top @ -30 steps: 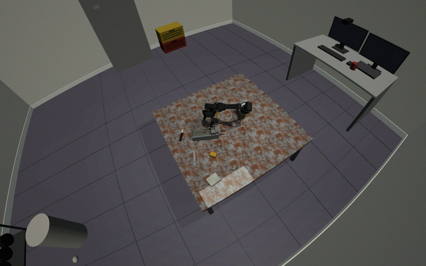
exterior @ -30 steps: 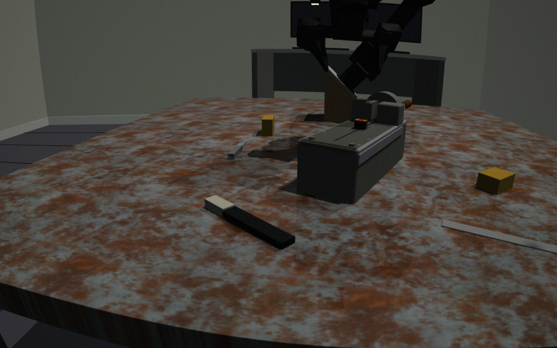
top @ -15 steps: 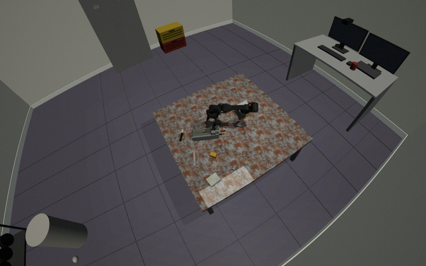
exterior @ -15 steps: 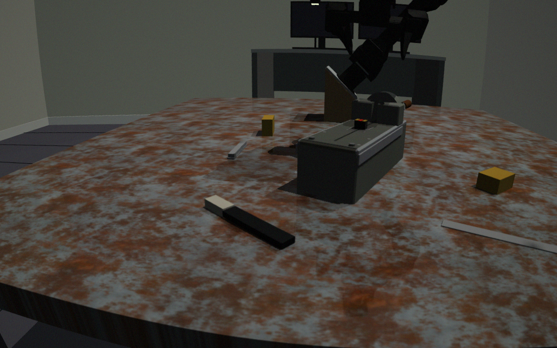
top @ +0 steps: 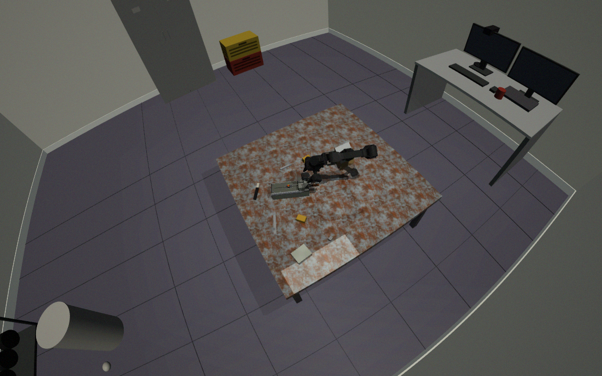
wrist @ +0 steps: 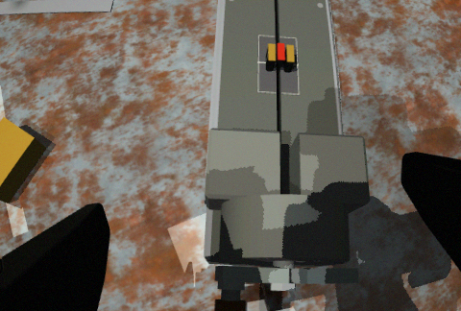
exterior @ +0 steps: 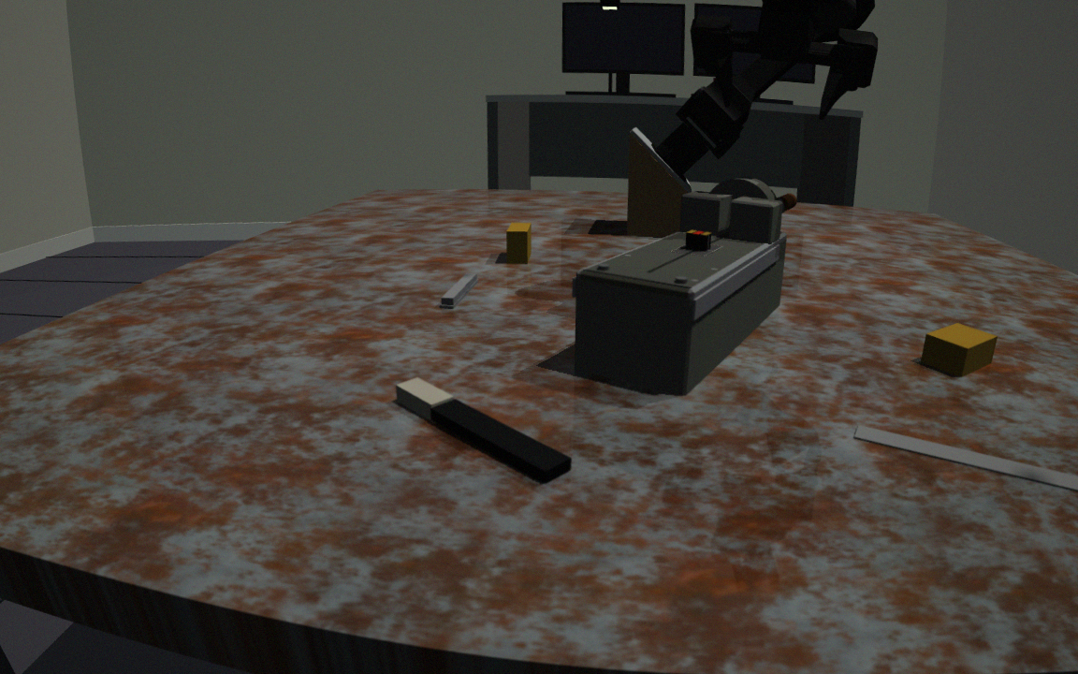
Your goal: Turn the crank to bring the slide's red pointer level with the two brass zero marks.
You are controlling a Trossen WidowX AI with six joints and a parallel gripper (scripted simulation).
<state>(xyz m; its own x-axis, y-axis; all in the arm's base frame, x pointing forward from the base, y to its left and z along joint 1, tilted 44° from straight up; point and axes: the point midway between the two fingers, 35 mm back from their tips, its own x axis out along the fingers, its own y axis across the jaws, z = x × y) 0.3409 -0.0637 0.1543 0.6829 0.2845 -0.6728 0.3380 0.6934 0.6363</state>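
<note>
Now: the brown crank handle 50 mm behind my gripper tip, 30 mm to the left of it and 100 mm below it. Also, from my gripper tip: red pointer: 90 mm ahead, 90 mm to the right, 110 mm below; small grey bar: 10 mm behind, 310 mm to the right, 190 mm below; grey strip: 310 mm ahead, 60 mm to the left, 190 mm below.
</note>
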